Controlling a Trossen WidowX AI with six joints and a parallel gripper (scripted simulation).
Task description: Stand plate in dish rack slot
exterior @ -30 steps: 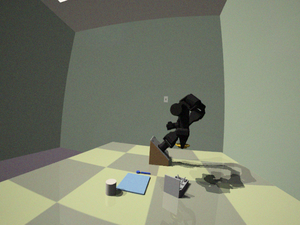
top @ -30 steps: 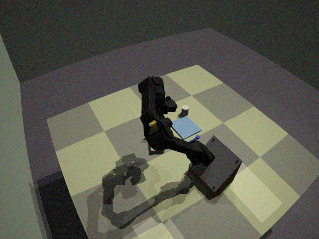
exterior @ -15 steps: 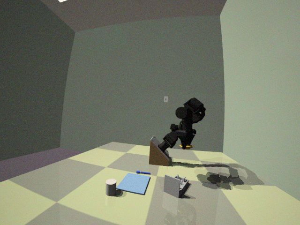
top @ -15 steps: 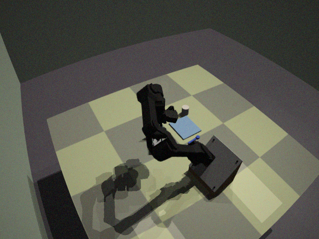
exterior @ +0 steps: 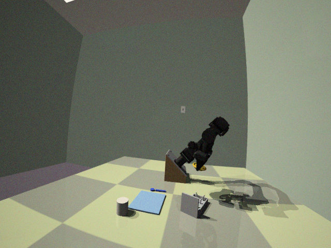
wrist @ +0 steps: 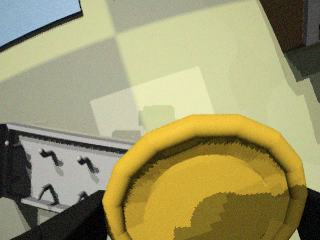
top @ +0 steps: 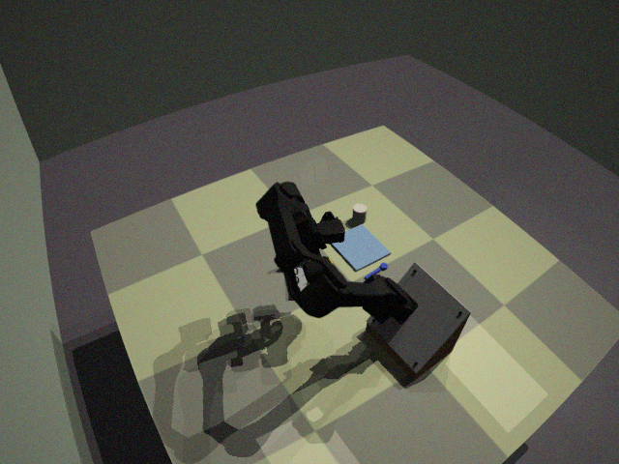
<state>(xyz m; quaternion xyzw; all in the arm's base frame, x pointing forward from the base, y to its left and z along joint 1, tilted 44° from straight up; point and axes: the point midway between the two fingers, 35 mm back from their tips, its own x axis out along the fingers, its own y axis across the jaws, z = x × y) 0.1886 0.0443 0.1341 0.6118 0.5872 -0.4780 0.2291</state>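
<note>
Now: the grey dish rack 100 mm ahead of my gripper tip, 20 mm to the right of it and 120 mm below it. The rest, counted from my gripper tip: yellow plate (10 mm above); blue mat (110 mm ahead, 230 mm to the right, 140 mm below); small blue spoon (10 mm ahead, 210 mm to the right, 140 mm below).
</note>
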